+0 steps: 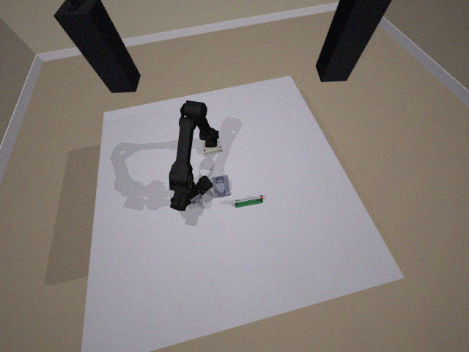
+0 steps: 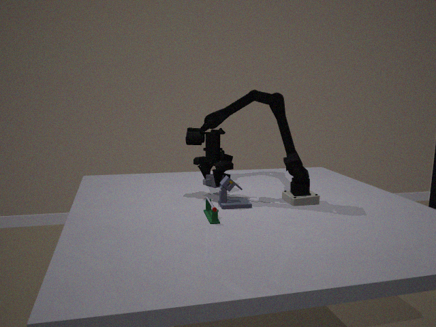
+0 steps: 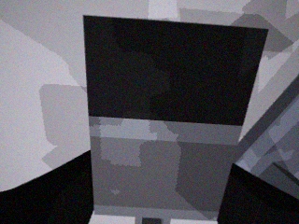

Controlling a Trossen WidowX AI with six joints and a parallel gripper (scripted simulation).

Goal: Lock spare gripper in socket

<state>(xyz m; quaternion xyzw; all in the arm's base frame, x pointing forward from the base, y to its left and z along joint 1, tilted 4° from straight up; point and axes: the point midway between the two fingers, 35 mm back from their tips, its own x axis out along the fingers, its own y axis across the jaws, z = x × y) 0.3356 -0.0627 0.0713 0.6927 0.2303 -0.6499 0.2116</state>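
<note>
My gripper tip is now 120 mm to the right of the grey mount and 60 mm past it. From my gripper tip the other things lie so: spare gripper 10 mm to the right, 10 mm behind, 10 mm above; then green cradle 250 mm to the left, 30 mm below, 10 mm ahead.
</note>
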